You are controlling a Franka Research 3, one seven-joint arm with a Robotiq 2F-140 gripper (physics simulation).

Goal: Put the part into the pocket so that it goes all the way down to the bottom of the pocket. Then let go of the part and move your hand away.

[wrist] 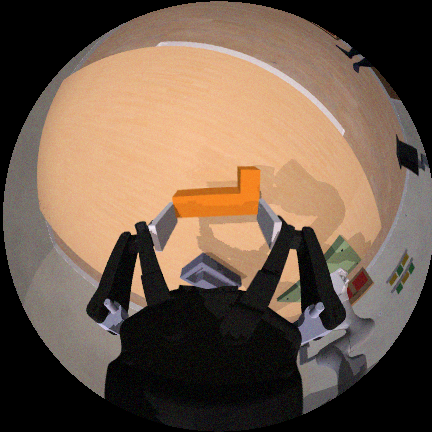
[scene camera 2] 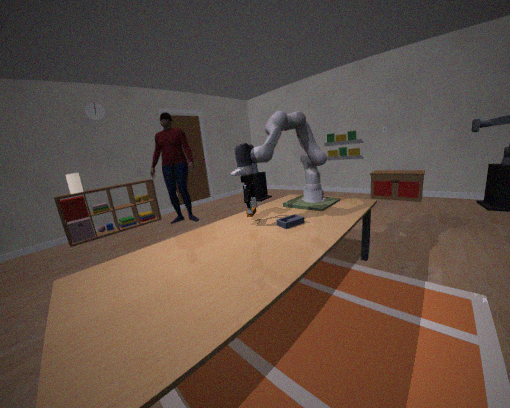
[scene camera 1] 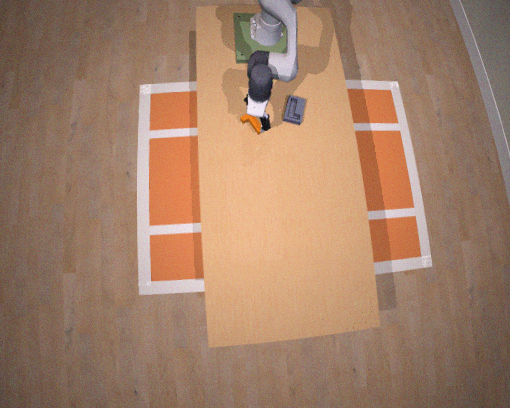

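The orange L-shaped part (scene camera 1: 254,123) (scene camera 2: 251,213) (wrist: 220,204) is between the fingertips of my gripper (scene camera 1: 255,124) (scene camera 2: 251,212) (wrist: 215,210). The gripper is shut on the two ends of its long arm; the short arm points away from the hand in the wrist view. The part is above the table, with its shadow apart from it. The dark grey-blue block with the L-shaped pocket (scene camera 1: 291,111) (scene camera 2: 291,222) (wrist: 205,262) stands on the table, to the right of the gripper in scene camera 1. The hand hides part of the block in the wrist view.
The wooden table (scene camera 1: 280,225) (scene camera 2: 165,300) (wrist: 130,125) reaches far past the block. The green base plate (scene camera 1: 242,47) (scene camera 2: 295,204) (wrist: 345,252) lies under the arm's base. A person (scene camera 2: 172,150) stands by the far door, away from the table.
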